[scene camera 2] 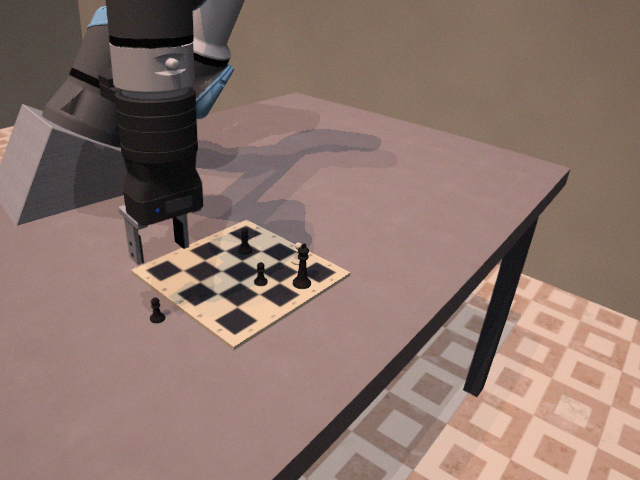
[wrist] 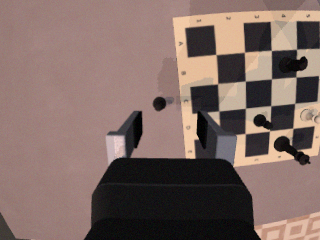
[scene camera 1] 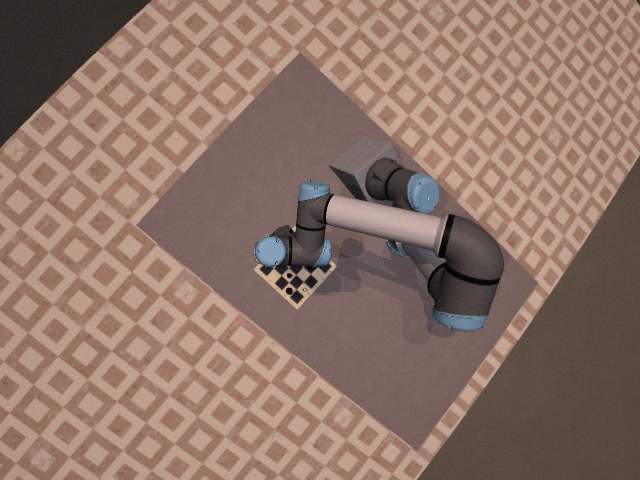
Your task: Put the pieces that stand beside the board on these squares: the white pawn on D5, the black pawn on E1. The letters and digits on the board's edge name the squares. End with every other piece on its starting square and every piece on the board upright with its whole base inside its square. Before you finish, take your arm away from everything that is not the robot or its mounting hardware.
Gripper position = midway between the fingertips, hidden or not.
In view: my gripper (scene camera 2: 159,252) and a chessboard (scene camera 2: 210,282).
The chessboard also shows in the wrist view (wrist: 228,65) and in scene camera 1 (scene camera 1: 276,276). My gripper also shows in the wrist view (wrist: 169,122).
